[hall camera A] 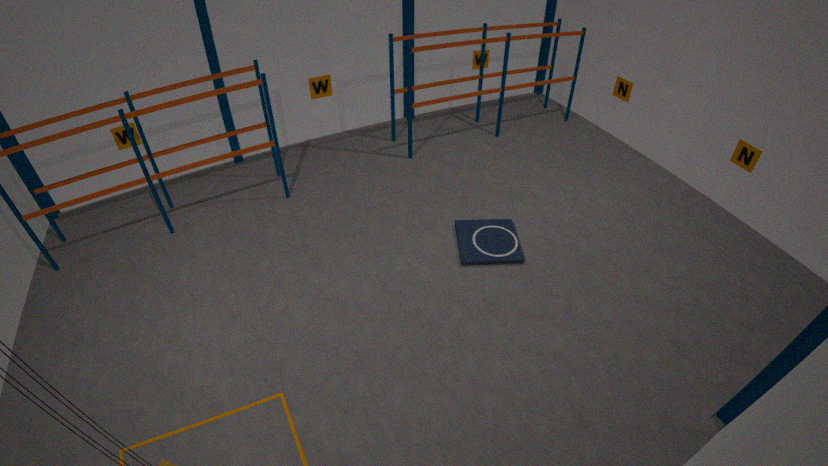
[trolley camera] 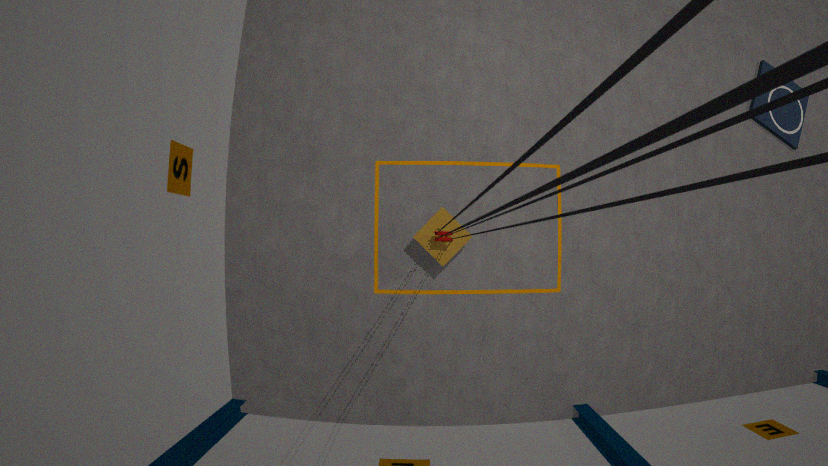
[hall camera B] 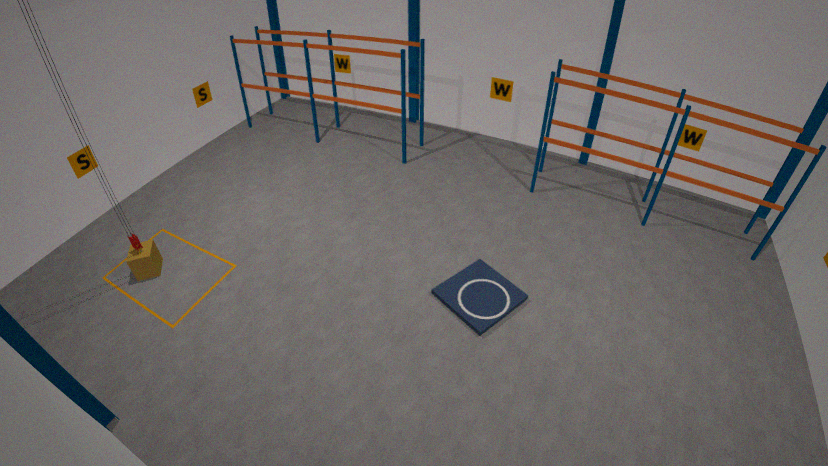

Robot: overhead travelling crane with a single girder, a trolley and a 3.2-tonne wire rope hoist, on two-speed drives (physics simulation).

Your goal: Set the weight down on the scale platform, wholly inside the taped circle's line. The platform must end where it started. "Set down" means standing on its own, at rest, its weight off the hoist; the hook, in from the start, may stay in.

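Observation:
The weight, a yellow block (hall camera A: 165, 463) (hall camera B: 144, 261) (trolley camera: 442, 237), is upright inside the yellow floor rectangle, at or very near the floor; a small gap under it cannot be ruled out. Its shadow lies beside its base. My red hook block (hall camera B: 135, 241) (trolley camera: 443, 236) is at its top, with the hook in it; the hook's tip is too small to make out. The ropes run at a slant in the trolley camera. The blue scale platform (hall camera A: 464, 231) (hall camera B: 479, 267) (trolley camera: 791, 140) lies apart from the weight, carrying the white taped circle (hall camera A: 473, 240) (hall camera B: 458, 298).
The yellow rectangle (hall camera A: 202, 422) (hall camera B: 199, 248) (trolley camera: 468, 291) is marked on the floor near the south wall. Two blue and orange racks (hall camera A: 146, 171) (hall camera A: 502, 85) (hall camera B: 311, 90) (hall camera B: 666, 165) stand along the west wall. Blue columns stand at the walls.

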